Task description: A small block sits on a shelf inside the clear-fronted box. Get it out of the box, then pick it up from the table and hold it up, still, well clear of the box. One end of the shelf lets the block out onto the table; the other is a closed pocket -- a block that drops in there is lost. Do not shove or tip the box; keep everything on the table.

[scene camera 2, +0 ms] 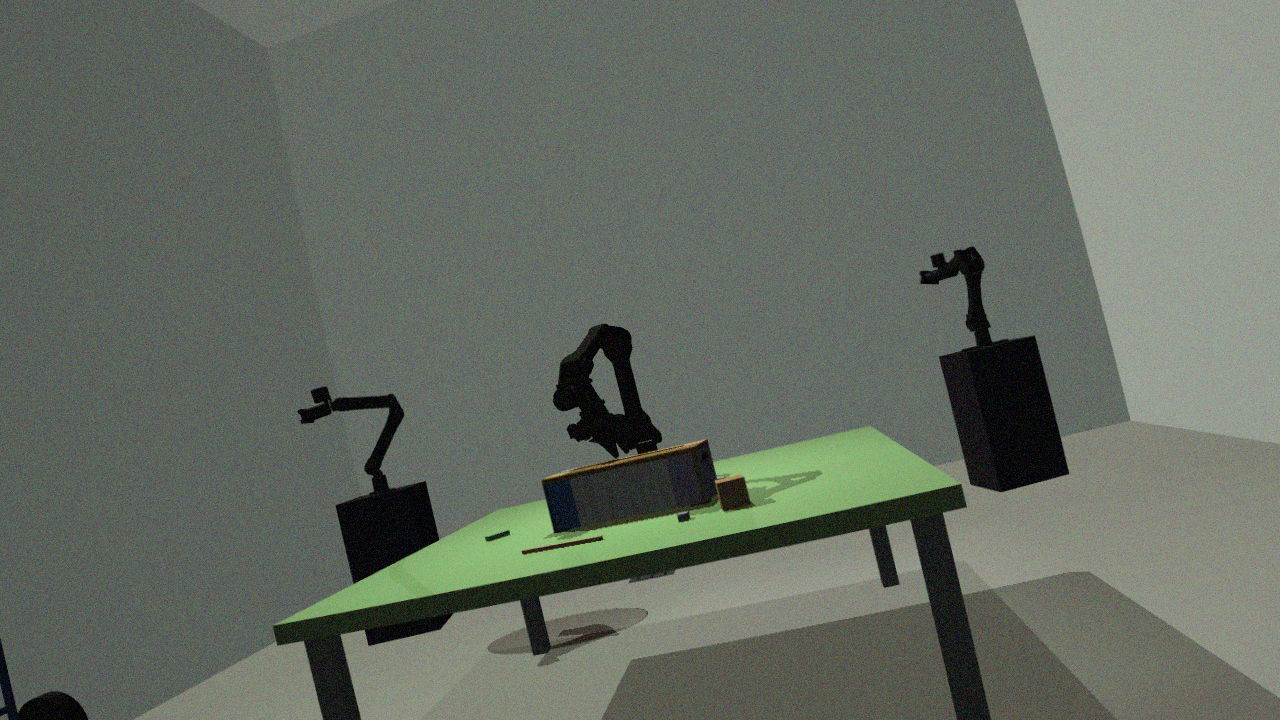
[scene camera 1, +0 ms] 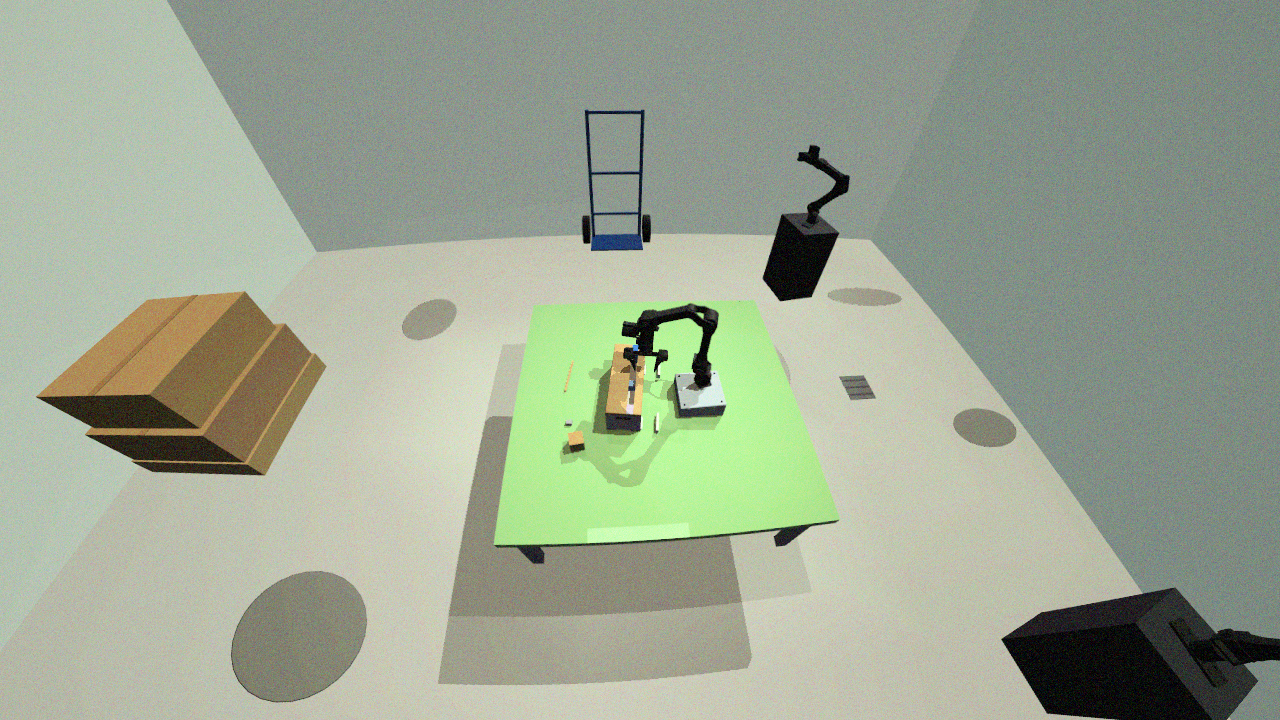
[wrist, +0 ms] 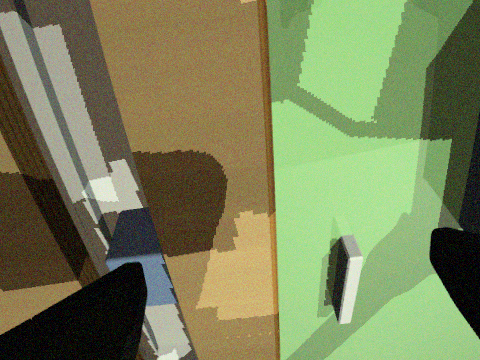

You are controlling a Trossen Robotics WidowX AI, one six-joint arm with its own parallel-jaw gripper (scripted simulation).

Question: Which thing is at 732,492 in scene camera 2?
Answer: A brown cube.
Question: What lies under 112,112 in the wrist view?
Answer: A tan-topped box.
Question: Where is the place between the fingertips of the gripper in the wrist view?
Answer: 290,262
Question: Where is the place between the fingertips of the gripper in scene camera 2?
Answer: At 622,455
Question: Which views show the tan-topped box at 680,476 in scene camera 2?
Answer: Scene camera 2, scene camera 1 and the wrist view: all of them.
